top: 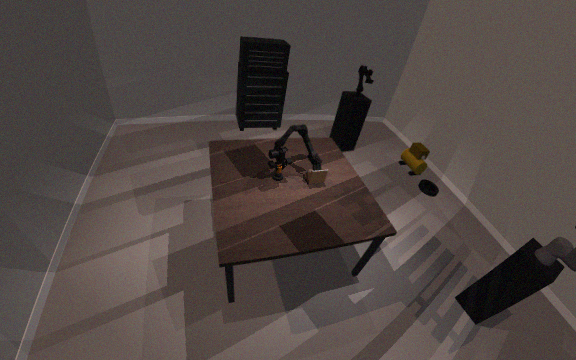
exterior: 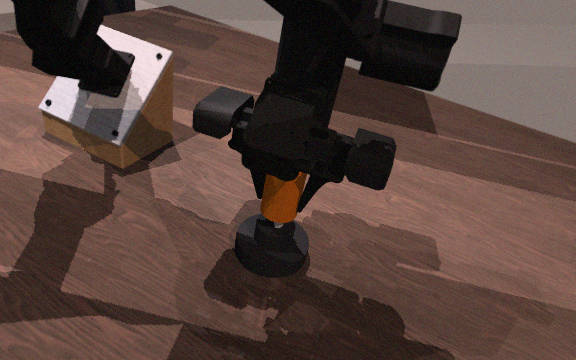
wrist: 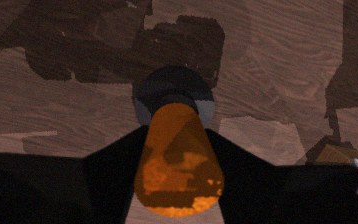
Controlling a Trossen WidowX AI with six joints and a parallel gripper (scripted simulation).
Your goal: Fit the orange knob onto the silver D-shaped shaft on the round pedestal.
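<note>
Right now my gripper tip is 3 cm below the orange knob. Round my gripper tip: round dark pedestal: 4 cm below.
</note>
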